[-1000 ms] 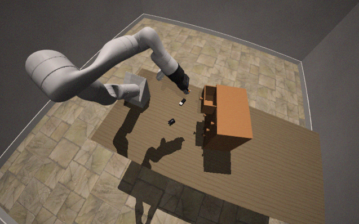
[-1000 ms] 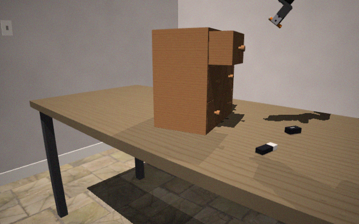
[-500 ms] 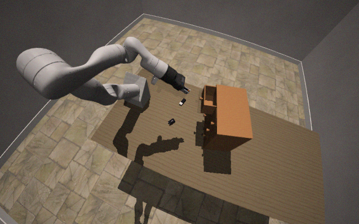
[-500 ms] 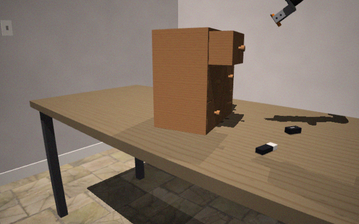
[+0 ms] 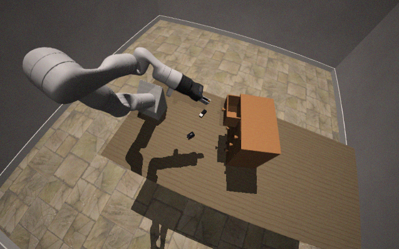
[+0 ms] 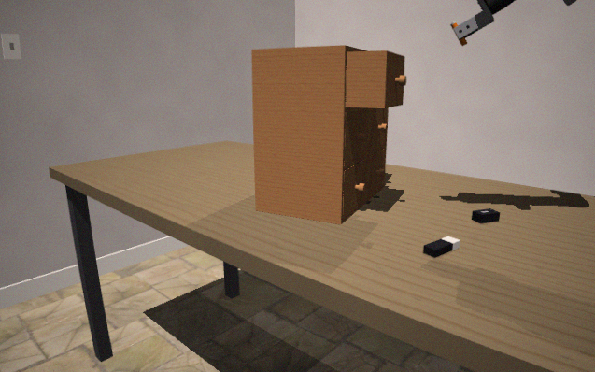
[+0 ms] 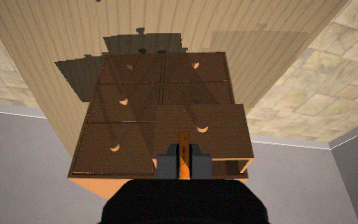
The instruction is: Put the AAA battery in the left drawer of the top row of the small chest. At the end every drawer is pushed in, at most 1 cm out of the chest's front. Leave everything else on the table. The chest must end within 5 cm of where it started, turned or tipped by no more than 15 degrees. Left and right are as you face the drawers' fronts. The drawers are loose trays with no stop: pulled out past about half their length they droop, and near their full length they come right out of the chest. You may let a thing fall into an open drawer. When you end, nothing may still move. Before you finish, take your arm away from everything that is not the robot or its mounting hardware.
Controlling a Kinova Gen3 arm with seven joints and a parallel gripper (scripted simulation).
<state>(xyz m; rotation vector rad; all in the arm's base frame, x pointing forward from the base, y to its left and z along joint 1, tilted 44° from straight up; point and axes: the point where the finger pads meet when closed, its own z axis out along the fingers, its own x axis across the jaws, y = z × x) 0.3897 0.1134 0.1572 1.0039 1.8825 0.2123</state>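
The AAA battery is 10 mm ahead of my hand and 10 mm below it. From my hand the other things lie so: black-and-white block (40 mm behind, 140 mm to the left, 350 mm below); then small dark block (60 mm behind, 60 mm to the right, 340 mm below).
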